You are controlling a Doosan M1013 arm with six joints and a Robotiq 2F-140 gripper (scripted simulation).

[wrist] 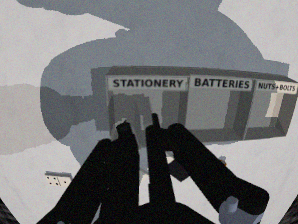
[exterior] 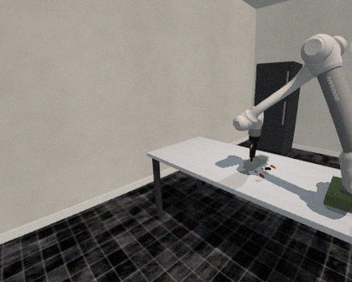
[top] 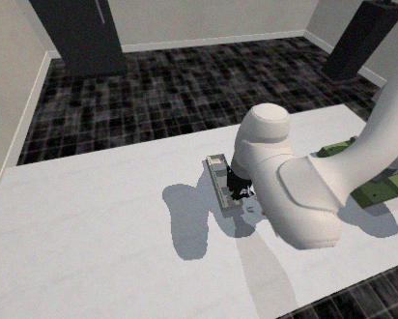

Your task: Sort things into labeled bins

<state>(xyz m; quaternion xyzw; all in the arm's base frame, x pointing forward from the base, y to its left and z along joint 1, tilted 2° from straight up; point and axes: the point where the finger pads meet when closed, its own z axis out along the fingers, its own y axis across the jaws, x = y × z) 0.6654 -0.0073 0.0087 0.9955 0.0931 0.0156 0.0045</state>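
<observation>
The orange battery is 13 cm behind my hand, 11 cm to the right of it and 4 cm below it. The rest, counted from my hand: grey piece: 6 cm behind, 5 cm to the left, 4 cm below; then small black piece: 10 cm behind, 4 cm to the right, 4 cm below; then grey bin tray: 9 cm to the right, 3 cm below.
</observation>
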